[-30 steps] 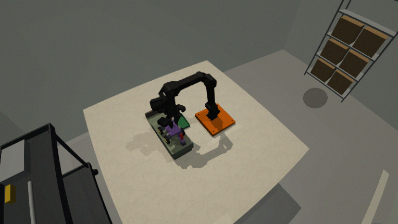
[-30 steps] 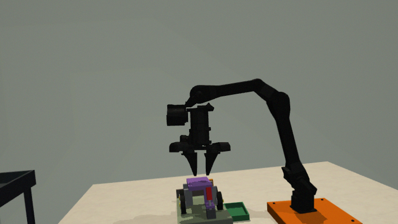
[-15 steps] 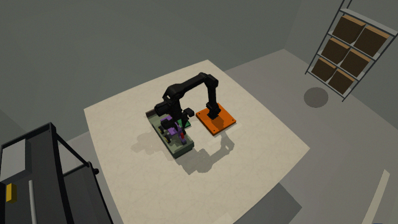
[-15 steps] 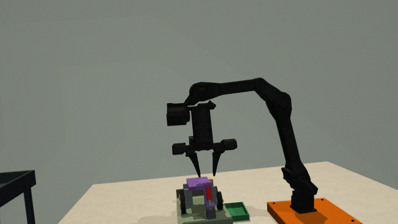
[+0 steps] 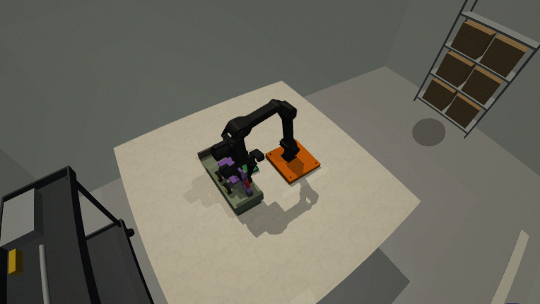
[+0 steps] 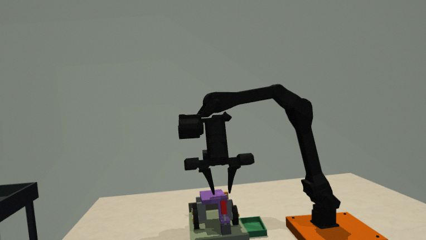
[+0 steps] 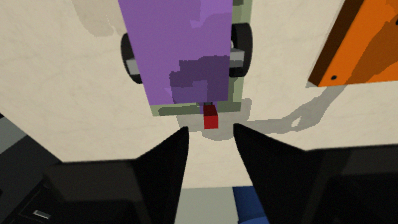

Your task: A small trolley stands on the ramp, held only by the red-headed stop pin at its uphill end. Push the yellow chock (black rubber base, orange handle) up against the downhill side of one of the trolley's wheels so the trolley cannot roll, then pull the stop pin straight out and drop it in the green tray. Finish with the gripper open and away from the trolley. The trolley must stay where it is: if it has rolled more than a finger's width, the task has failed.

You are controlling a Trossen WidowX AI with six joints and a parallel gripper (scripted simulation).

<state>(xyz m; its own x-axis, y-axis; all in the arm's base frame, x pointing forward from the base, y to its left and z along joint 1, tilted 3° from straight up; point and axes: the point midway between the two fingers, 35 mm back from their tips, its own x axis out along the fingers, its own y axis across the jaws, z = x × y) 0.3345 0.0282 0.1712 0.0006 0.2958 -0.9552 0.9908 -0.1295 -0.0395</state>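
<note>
My gripper tip is now 2 cm to the right of the red-headed stop pin and 5 cm above it. Also, from my gripper tip: trolley (1 cm ahead, 9 cm to the right, 7 cm below); then yellow chock (6 cm behind, 18 cm to the right, 10 cm below); then grey-green ramp (1 cm ahead, 9 cm to the right, 13 cm below).
</note>
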